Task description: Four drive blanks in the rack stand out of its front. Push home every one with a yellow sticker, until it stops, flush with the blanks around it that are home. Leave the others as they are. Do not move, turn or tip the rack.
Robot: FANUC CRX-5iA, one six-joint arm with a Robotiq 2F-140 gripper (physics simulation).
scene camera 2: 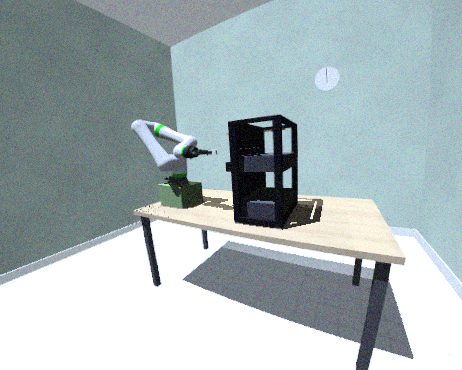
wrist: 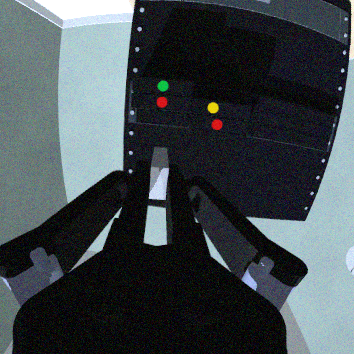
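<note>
The black rack stands upright on the table. In the wrist view its dark front shows four round stickers: a yellow sticker with a red sticker just below it, and to their left a green sticker above another red sticker. The edges of the blanks are too dark to tell how far each stands out. A dark block juts from the rack's front in the scene view. My gripper is shut and empty, in front of the rack and apart from it.
The arm stands on a green base block at the left end of the wooden table. Inside the rack are a grey unit at mid height and a grey box at the bottom. A round clock hangs on the wall.
</note>
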